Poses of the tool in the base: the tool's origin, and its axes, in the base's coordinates. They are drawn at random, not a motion.
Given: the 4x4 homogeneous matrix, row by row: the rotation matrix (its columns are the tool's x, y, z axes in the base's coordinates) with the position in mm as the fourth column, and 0 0 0 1 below. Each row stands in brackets.
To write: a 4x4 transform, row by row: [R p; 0 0 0 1], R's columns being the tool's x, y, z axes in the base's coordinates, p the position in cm. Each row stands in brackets. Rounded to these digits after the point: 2 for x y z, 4 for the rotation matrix.
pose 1, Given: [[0.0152 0.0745 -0.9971 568.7], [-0.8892 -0.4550 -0.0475 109.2], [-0.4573 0.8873 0.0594 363.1], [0 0 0 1]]
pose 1, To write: [[0.0152 0.0745 -0.9971 56.87], [-0.8892 -0.4550 -0.0475 10.92], [-0.4573 0.8873 0.0594 36.31], [0 0 0 1]]
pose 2, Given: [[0.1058 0.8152 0.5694 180.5], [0.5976 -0.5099 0.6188 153.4], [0.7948 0.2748 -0.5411 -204.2], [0 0 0 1]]
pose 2, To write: [[0.1058 0.8152 0.5694 18.05], [0.5976 -0.5099 0.6188 15.34], [0.7948 0.2748 -0.5411 -20.42], [0 0 0 1]]
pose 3, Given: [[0.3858 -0.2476 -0.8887 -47.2], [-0.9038 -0.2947 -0.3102 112.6], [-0.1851 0.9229 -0.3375 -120.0], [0 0 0 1]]
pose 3, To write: [[0.3858 -0.2476 -0.8887 -4.72], [-0.9038 -0.2947 -0.3102 11.26], [-0.1851 0.9229 -0.3375 -12.00], [0 0 0 1]]
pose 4, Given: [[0.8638 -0.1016 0.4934 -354.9], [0.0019 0.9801 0.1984 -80.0], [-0.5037 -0.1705 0.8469 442.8], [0 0 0 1]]
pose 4, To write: [[0.8638 -0.1016 0.4934 -35.49], [0.0019 0.9801 0.1984 -8.00], [-0.5037 -0.1705 0.8469 44.28], [0 0 0 1]]
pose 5, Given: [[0.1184 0.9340 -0.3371 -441.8], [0.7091 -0.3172 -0.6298 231.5], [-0.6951 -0.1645 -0.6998 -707.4], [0 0 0 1]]
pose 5, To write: [[0.1184 0.9340 -0.3371 -44.18], [0.7091 -0.3172 -0.6298 23.15], [-0.6951 -0.1645 -0.6998 -70.74], [0 0 0 1]]
